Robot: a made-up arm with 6 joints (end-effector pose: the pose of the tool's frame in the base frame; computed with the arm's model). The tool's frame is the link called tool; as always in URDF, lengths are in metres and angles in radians. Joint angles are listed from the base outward.
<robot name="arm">
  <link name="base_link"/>
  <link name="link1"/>
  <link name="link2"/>
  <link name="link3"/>
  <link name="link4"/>
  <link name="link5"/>
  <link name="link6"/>
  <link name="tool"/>
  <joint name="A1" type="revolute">
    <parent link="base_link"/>
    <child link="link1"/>
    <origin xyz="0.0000 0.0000 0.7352" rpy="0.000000 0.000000 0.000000"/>
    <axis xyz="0 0 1"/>
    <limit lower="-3.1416" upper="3.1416" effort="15" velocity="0.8"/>
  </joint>
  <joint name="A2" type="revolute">
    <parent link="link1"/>
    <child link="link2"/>
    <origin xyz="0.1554 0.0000 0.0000" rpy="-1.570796 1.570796 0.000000"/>
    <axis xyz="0 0 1"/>
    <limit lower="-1.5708" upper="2.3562" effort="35" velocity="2.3"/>
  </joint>
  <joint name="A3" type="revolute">
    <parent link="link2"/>
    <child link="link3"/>
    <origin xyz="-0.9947 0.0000 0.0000" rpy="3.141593 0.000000 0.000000"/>
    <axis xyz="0 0 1"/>
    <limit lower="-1.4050" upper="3.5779" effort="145" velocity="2.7"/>
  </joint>
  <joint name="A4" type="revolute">
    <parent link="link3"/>
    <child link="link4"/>
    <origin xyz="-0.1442 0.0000 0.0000" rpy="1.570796 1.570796 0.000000"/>
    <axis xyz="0 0 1"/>
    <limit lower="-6.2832" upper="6.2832" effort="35" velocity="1.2"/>
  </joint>
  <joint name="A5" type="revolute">
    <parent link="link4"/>
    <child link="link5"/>
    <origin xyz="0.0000 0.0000 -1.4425" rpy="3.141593 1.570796 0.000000"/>
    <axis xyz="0 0 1"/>
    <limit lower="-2.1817" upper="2.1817" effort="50" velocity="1.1"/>
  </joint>
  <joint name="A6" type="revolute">
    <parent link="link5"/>
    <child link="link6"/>
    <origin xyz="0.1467 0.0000 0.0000" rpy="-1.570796 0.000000 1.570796"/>
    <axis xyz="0 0 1"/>
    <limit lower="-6.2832" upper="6.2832" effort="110" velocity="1.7"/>
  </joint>
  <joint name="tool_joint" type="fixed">
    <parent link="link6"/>
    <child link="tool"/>
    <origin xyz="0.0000 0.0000 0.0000" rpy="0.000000 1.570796 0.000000"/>
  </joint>
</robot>
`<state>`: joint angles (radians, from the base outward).
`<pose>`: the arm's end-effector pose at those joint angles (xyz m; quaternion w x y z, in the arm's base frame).
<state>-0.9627 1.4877 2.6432 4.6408 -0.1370 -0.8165</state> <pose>0.9614 -1.3461 2.3294 0.5267 0.6246 -0.4728 0.3301</pose>
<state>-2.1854 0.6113 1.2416 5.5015 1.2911 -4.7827</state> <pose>-1.1078 -1.3973 2.6212 0.2477 0.4623 0.1296 0.8415</pose>
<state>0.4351 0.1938 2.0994 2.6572 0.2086 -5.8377</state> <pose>-0.2644 -0.1073 3.1707 0.1371 -0.6274 -0.1825 -0.7445</pose>
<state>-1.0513 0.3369 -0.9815 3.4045 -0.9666 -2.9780</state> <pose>0.5821 -0.9547 0.2616 0.9044 -0.0340 0.2084 -0.3708</pose>
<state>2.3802 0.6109 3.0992 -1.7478 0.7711 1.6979</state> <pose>0.4891 -0.3271 2.3905 0.2209 0.9311 0.0146 0.2898</pose>
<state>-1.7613 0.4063 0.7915 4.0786 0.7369 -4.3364</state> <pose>-0.4479 -1.9034 2.3113 0.3784 0.1087 -0.1412 -0.9083</pose>
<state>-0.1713 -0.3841 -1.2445 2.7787 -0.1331 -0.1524</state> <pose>0.9263 -0.1673 0.5595 0.2566 -0.8916 0.1893 0.3215</pose>
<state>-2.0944 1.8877 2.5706 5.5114 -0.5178 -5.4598</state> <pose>-1.0863 -1.9828 1.4874 0.6275 -0.1767 -0.0041 -0.7583</pose>
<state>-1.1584 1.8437 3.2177 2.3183 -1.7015 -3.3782</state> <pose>0.3645 -1.0993 1.9105 0.0099 -0.1710 -0.9842 0.0453</pose>
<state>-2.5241 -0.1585 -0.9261 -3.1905 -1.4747 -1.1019</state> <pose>-1.0216 -0.7167 0.9147 0.1400 0.3959 -0.7066 0.5695</pose>
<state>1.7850 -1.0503 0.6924 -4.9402 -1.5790 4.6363</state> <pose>0.3657 -1.0089 2.6309 0.5984 0.7707 0.1628 0.1462</pose>
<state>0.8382 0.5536 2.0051 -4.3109 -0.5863 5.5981</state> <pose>0.5170 0.4629 3.1558 0.8058 -0.0367 -0.5160 -0.2881</pose>
